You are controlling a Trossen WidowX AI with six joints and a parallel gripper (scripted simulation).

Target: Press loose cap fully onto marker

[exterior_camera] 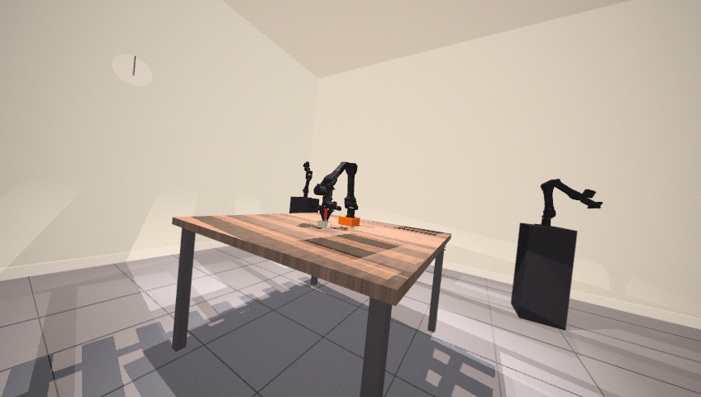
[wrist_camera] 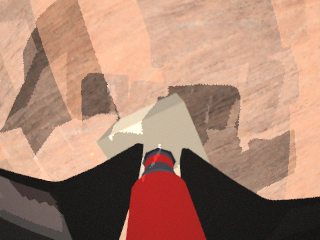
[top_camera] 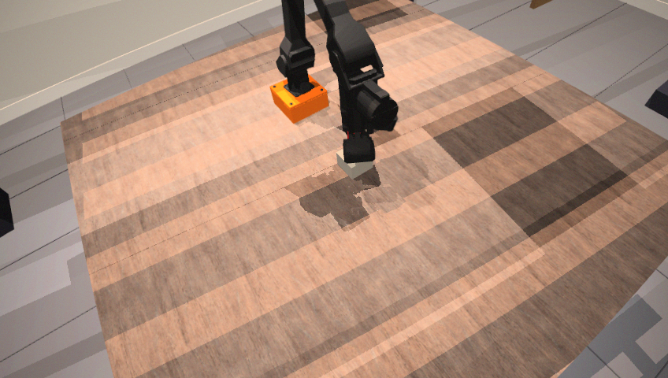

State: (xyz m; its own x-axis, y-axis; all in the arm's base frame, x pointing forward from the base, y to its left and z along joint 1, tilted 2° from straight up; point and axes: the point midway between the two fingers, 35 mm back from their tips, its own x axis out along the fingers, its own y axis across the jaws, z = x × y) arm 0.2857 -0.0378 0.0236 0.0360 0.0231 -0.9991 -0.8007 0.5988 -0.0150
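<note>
Right now my gripper tip is 5 cm below the red cap and 1 cm to the left of it. The rest, counted from my gripper tip: holder block (2 cm below, 1 cm to the right, 1 cm behind).
</note>
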